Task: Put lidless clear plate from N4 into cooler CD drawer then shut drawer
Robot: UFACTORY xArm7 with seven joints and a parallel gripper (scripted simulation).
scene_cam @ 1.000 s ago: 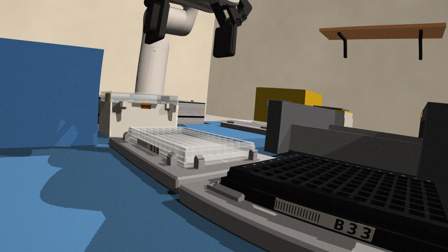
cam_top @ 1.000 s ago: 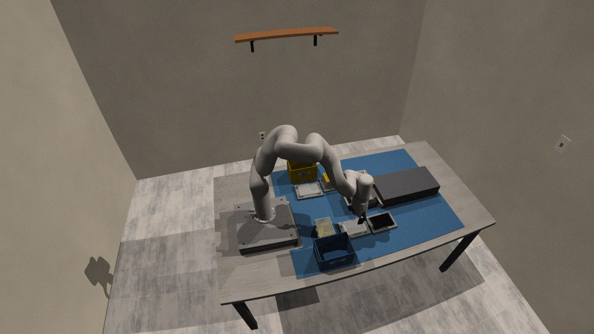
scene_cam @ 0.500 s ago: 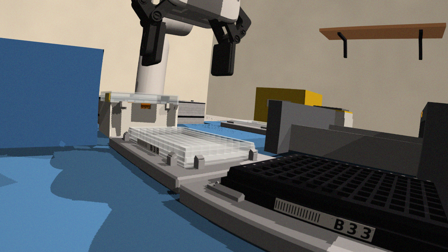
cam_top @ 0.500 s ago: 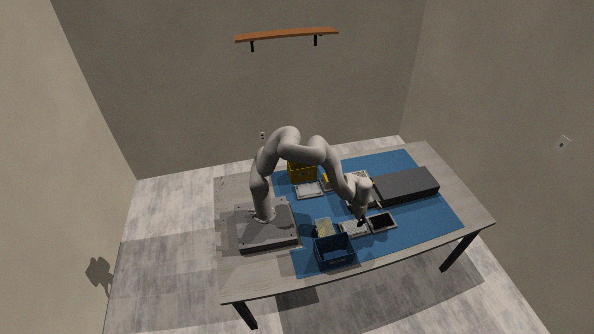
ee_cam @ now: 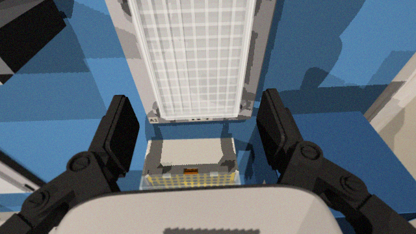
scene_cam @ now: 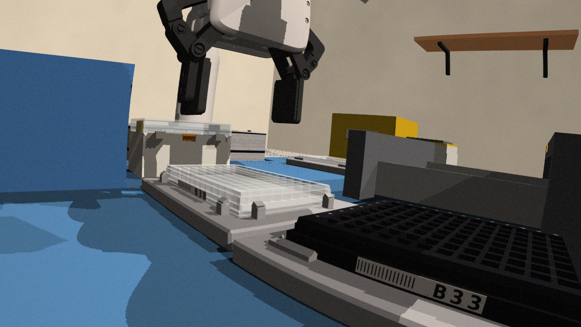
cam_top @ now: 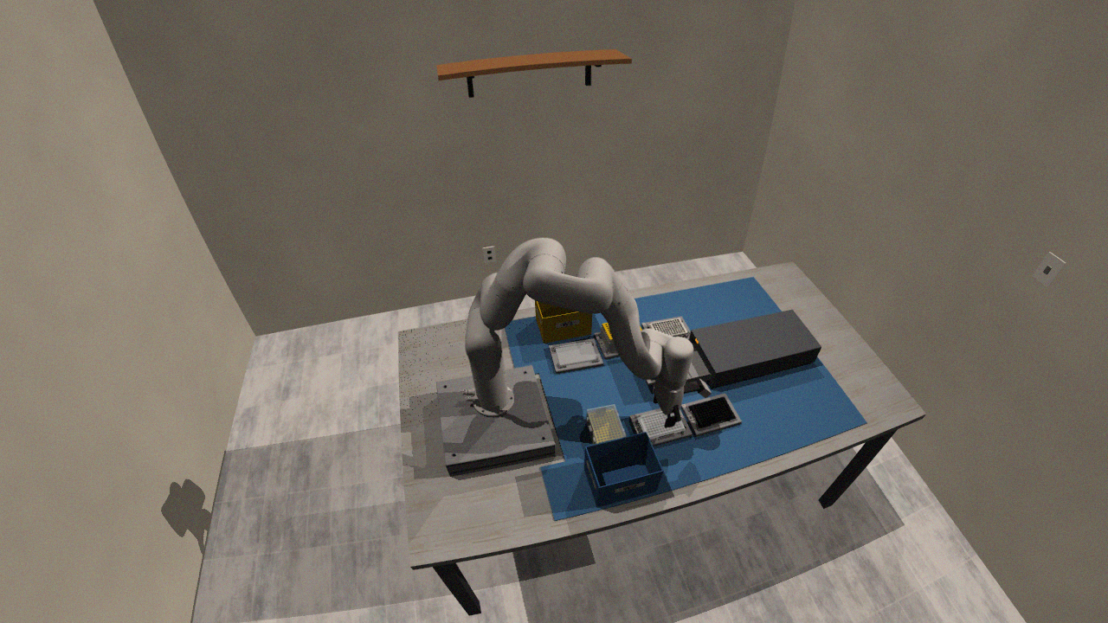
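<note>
My gripper is now 6 cm above the clear plate. Round my hand: grey work nest: 7 cm below; black plate b33: 17 cm ahead, 6 cm below, 3 cm to the left; tip box: 17 cm behind, 4 cm below, 2 cm to the right.
</note>
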